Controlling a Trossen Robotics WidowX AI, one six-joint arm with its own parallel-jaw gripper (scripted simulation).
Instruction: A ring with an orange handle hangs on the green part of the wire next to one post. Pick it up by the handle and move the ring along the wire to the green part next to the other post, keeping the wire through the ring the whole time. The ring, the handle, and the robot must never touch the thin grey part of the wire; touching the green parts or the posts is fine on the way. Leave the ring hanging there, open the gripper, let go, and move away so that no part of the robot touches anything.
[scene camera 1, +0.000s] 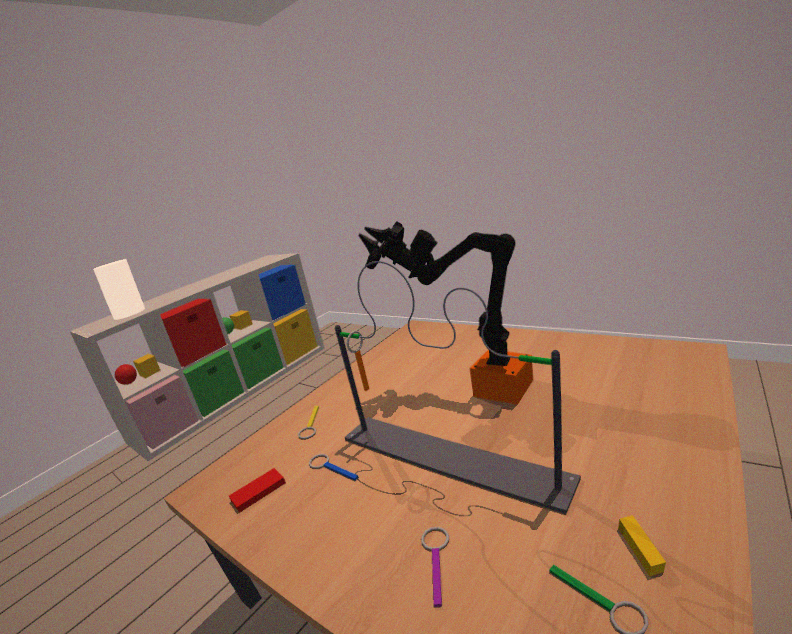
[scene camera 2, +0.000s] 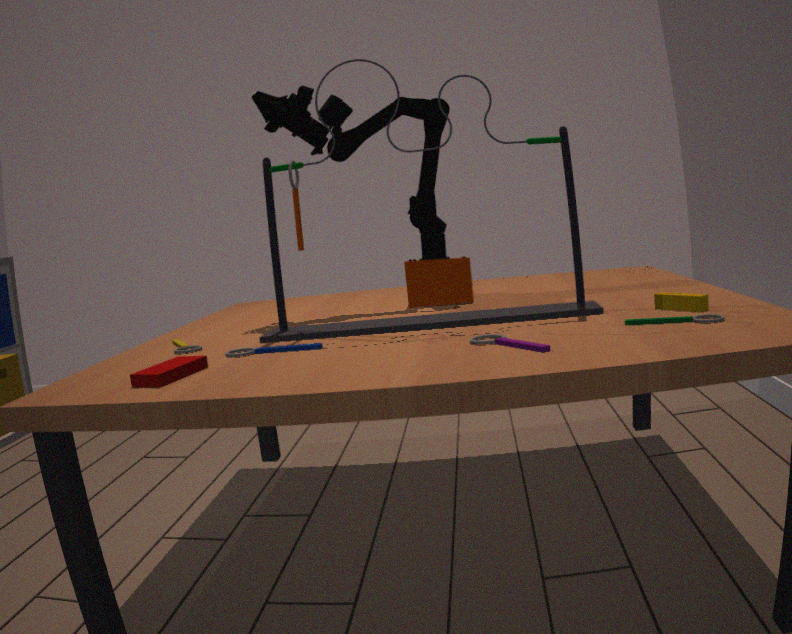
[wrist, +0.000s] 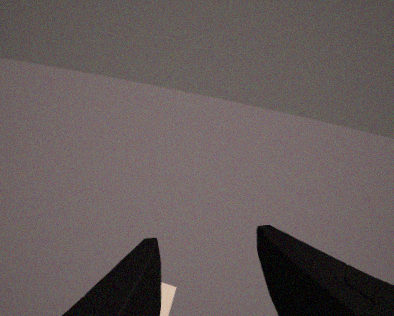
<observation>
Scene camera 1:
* gripper: 361, 231
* red block: 262, 486
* yellow block: 646, 552
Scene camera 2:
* gripper: 254, 94
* red block: 157, 376
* yellow block: 673, 301
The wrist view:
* gripper: 208, 244
</observation>
